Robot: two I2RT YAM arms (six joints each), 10 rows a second.
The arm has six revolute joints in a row. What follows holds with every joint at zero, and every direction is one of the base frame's. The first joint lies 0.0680 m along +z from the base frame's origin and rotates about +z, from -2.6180 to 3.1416 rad. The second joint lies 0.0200 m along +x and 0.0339 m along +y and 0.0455 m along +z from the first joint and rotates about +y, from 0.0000 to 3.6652 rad. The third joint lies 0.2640 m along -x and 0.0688 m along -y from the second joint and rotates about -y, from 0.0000 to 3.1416 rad. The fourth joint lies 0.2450 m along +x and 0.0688 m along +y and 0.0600 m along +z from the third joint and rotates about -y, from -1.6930 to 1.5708 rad. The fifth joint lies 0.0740 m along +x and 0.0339 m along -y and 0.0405 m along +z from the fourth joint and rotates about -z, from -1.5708 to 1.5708 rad. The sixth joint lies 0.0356 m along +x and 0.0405 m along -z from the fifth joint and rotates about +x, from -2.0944 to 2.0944 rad. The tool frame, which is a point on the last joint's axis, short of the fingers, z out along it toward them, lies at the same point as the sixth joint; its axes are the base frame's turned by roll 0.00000, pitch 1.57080 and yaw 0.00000 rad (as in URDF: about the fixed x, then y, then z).
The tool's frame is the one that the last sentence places.
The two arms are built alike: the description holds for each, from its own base.
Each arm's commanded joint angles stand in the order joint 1, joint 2, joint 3, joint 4, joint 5, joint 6.
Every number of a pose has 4 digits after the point.
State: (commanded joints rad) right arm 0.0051 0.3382 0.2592 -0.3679 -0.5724 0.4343; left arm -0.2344 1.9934 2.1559 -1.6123 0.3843 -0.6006
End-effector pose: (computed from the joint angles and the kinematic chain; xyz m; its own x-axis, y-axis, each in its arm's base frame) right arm 0.1135 0.0199 0.1967 -0.5994 0.3507 -0.7196 -0.2651 0.7612 0.5918; left arm 0.3599 -0.0997 0.3469 -0.9431 -0.3134 0.1108 -0.3317 0.8655 -0.3753
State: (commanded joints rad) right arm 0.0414 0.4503 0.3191 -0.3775 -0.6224 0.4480; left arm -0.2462 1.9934 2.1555 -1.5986 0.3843 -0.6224
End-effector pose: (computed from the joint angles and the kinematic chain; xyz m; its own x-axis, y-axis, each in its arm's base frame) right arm 0.1220 0.0258 0.2057 -0.6735 0.3243 -0.6642 -0.2780 0.7214 0.6342; left arm 0.3602 -0.1043 0.3470 -0.9410 -0.3208 0.1078 -0.3372 0.8614 -0.3799
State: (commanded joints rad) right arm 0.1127 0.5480 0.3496 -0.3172 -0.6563 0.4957; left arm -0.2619 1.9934 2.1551 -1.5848 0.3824 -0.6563
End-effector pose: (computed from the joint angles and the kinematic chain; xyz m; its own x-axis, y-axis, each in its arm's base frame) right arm 0.1323 0.0368 0.2112 -0.7242 0.2973 -0.6222 -0.3093 0.6663 0.6785; left arm 0.3599 -0.1102 0.3471 -0.9358 -0.3352 0.1086 -0.3506 0.8550 -0.3822
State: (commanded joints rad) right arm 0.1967 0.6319 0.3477 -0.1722 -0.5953 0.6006; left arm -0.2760 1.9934 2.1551 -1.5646 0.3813 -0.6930
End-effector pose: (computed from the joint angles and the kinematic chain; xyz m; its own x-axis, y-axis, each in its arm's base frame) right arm 0.1450 0.0493 0.2127 -0.7270 0.3322 -0.6009 -0.2965 0.6374 0.7112; left arm 0.3604 -0.1158 0.3474 -0.9296 -0.3530 0.1058 -0.3654 0.8457 -0.3890
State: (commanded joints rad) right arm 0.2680 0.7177 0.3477 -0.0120 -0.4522 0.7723; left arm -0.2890 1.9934 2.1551 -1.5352 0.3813 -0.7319
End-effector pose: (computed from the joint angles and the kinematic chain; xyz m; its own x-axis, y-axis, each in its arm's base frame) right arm 0.1594 0.0599 0.2149 -0.6965 0.4596 -0.5510 -0.1998 0.6133 0.7642; left arm 0.3618 -0.1214 0.3480 -0.9227 -0.3728 0.0980 -0.3793 0.8331 -0.4025
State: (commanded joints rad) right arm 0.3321 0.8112 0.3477 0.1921 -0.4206 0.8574; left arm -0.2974 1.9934 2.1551 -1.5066 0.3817 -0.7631
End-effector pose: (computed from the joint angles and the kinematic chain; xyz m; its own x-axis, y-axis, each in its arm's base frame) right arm 0.1718 0.0746 0.2205 -0.6721 0.4984 -0.5477 -0.2465 0.5469 0.8001; left arm 0.3636 -0.1253 0.3486 -0.9165 -0.3900 0.0891 -0.3899 0.8210 -0.4172
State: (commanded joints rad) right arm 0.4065 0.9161 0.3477 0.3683 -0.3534 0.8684; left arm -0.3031 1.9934 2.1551 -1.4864 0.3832 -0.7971
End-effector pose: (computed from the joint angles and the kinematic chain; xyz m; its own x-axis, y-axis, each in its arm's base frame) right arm 0.1818 0.0917 0.2203 -0.6389 0.5046 -0.5806 -0.3016 0.5301 0.7925; left arm 0.3649 -0.1281 0.3491 -0.9071 -0.4115 0.0892 -0.4080 0.8066 -0.4277
